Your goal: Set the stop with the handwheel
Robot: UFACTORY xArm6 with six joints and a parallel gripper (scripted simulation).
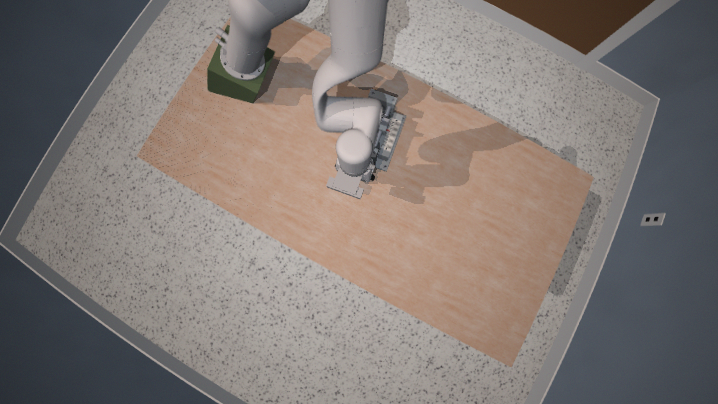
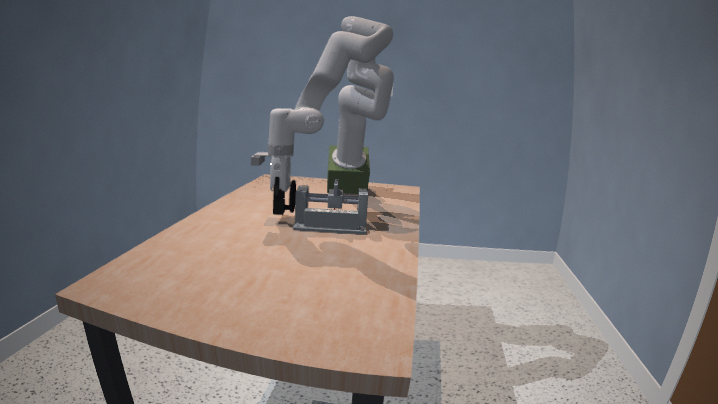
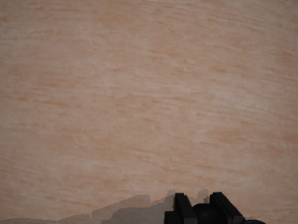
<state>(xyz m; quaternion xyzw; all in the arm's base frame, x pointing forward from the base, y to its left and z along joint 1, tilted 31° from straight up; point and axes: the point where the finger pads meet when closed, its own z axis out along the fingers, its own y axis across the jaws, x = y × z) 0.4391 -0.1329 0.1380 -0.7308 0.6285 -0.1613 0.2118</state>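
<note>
Right now my hand is 20 mm to the right of the black handwheel and 10 mm below it. Also, from my hand: stop carriage: 20 mm behind, 160 mm to the left, 50 mm above; crank handle: 10 mm to the left.
</note>
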